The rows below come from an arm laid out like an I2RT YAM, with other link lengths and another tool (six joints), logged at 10 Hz.
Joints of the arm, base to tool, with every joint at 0 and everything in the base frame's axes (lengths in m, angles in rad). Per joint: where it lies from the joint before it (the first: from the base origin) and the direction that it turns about. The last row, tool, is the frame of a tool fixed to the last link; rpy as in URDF.
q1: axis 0 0 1 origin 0 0 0.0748
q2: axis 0 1 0 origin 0.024 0.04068 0.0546
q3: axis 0 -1 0 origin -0.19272 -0.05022 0
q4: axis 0 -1 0 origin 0.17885 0.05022 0.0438
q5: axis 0 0 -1 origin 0.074 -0.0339 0.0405
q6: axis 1 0 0 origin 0.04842 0 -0.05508
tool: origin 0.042 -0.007 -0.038 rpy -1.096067 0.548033 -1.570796
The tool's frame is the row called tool.
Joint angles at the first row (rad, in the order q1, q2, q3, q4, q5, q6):
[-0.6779, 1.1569, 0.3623, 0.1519, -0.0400, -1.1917]
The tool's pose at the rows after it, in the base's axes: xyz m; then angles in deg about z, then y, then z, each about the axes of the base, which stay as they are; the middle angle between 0 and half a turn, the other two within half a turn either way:
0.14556, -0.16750, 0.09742, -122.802, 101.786, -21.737
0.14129, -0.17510, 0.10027, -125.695, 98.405, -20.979
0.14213, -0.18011, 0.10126, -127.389, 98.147, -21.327
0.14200, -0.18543, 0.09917, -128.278, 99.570, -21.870
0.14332, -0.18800, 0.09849, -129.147, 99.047, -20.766
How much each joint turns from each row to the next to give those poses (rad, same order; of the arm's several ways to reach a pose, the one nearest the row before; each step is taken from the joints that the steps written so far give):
[-0.0506, -0.0646, -0.0491, 0.0350, 0.0017, -0.0752]
[-0.0614, -0.0155, -0.0538, 0.1074, -0.0582, -0.0645]
[-0.0108, 0.0353, 0.0028, 0.0462, 0.0044, -0.0261]
[-0.0138, 0.0505, 0.0200, 0.0122, 0.0062, -0.0245]
[-0.0138, 0.0245, -0.0075, 0.0442, -0.0261, -0.0261]

